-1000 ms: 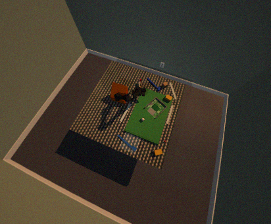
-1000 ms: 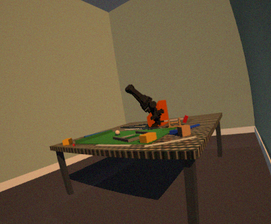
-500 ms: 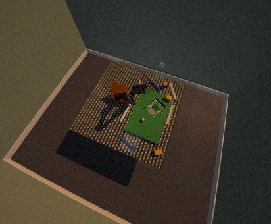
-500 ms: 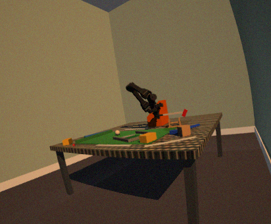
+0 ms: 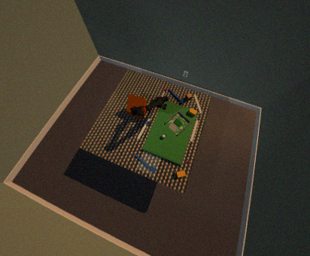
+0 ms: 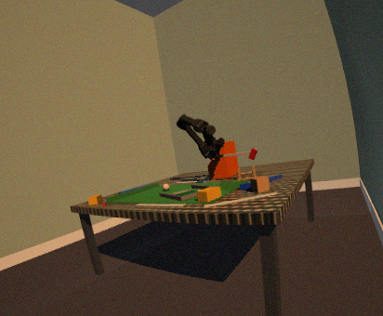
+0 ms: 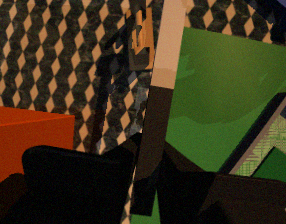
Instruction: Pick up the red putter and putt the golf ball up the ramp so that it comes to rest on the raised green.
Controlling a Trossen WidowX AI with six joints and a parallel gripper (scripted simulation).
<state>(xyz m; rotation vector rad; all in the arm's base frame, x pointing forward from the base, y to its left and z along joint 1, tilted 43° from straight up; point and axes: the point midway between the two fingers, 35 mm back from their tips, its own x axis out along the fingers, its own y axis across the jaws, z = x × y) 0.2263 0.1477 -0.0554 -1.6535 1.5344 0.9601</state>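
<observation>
My gripper tip is 110 mm to the right of the red putter, 20 mm below it and 10 mm past it. Also, from my gripper tip: brown cube: 360 mm to the left, 290 mm ahead, 100 mm below; then green mat: 250 mm ahead, 160 mm to the right, 130 mm below; then golf ball: 290 mm to the right, 200 mm ahead, 110 mm below.
</observation>
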